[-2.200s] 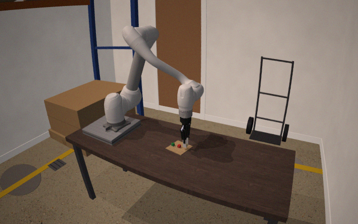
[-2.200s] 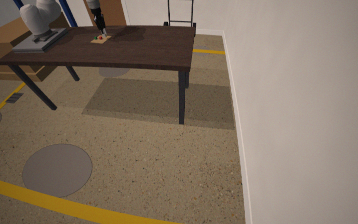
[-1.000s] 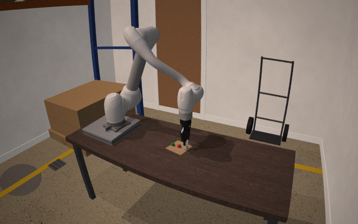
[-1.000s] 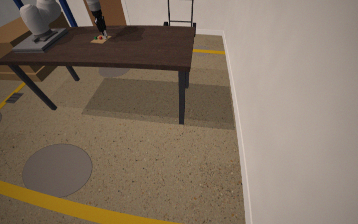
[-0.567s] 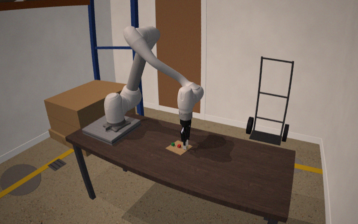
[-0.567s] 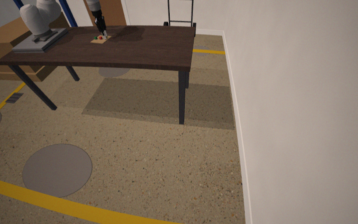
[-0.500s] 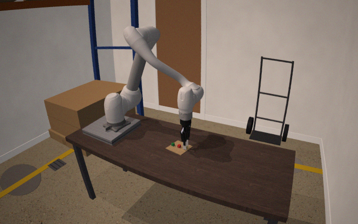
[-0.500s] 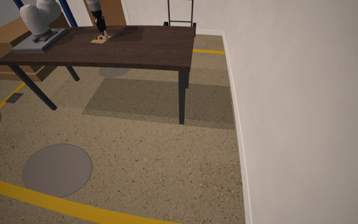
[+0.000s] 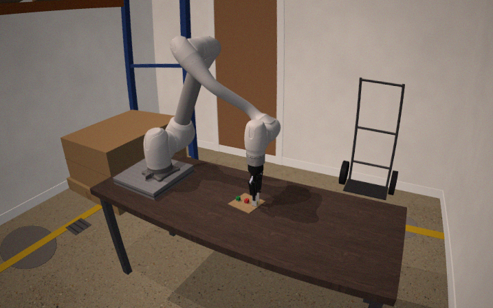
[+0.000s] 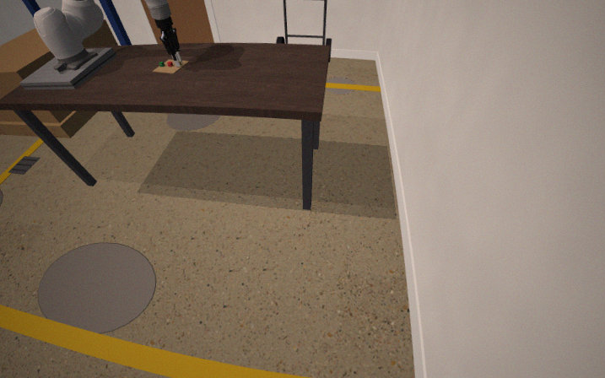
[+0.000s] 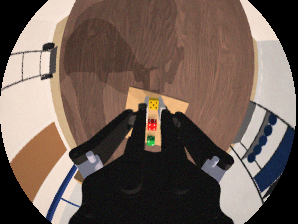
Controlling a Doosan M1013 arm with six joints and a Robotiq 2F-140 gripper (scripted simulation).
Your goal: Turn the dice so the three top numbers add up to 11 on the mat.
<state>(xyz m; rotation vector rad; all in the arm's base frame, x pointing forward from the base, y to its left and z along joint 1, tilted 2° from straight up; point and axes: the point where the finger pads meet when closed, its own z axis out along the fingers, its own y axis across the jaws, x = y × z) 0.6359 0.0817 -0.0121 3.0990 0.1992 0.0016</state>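
Now: hand 20 mm above the yellow die. Also, from my hand: green die (100 mm behind, 10 mm to the right, 30 mm below); red die (50 mm behind, 10 mm to the right, 30 mm below); tan mat (50 mm behind, 10 mm to the right, 40 mm below).
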